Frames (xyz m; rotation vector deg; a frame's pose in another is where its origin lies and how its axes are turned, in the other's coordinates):
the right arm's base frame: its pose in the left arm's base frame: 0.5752 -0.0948 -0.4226 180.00 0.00 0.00
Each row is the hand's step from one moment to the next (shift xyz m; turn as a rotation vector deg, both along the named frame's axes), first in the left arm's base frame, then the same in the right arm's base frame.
Working: the left arm's base frame: its pose in the right arm's base frame: -0.5752 -0.0948 -0.4226 180.00 0.00 0.00

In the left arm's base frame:
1: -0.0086 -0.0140 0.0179 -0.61 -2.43 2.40
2: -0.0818 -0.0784 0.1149 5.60 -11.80 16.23
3: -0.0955 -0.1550 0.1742 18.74 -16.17 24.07
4: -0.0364 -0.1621 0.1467 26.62 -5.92 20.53
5: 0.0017 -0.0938 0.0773 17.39 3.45 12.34
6: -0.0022 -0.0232 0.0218 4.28 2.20 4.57
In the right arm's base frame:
1: -0.0086 0.0140 -0.0179 -0.61 2.43 -2.40
2: -0.0818 0.0784 -0.1149 5.60 11.80 -16.23
3: -0.0955 0.1550 -0.1742 18.74 16.17 -24.07
4: -0.0364 0.1621 -0.1467 26.62 5.92 -20.53
5: 0.0017 0.0938 -0.0773 17.39 -3.45 -12.34
6: -0.0022 0.0232 -0.0218 4.28 -2.20 -4.57

